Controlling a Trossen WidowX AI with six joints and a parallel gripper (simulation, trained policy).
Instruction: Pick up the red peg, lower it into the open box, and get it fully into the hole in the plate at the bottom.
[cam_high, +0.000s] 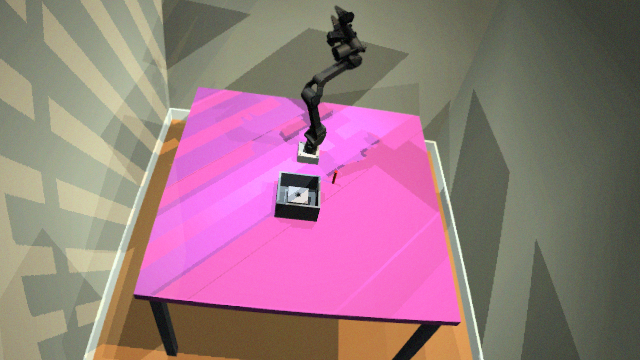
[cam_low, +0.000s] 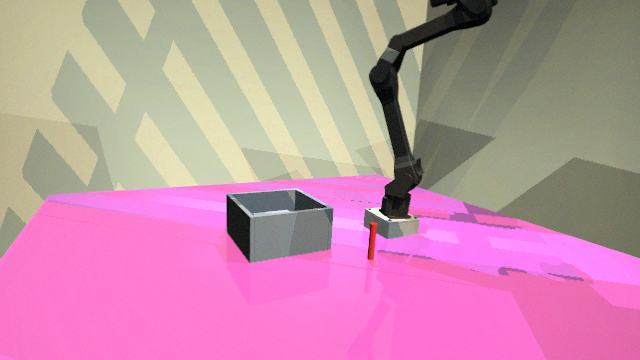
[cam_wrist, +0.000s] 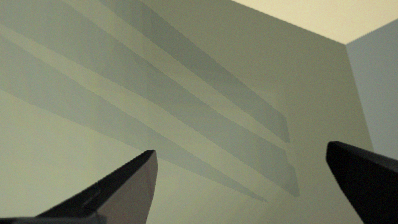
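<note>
Right now my gripper tip is 340 mm short of the red peg, 180 mm to the right of it and 660 mm above it. Also, from my gripper tip: grey box: 520 mm ahead, 30 mm to the left, 670 mm below; plate: 520 mm ahead, 30 mm to the left, 650 mm below.
</note>
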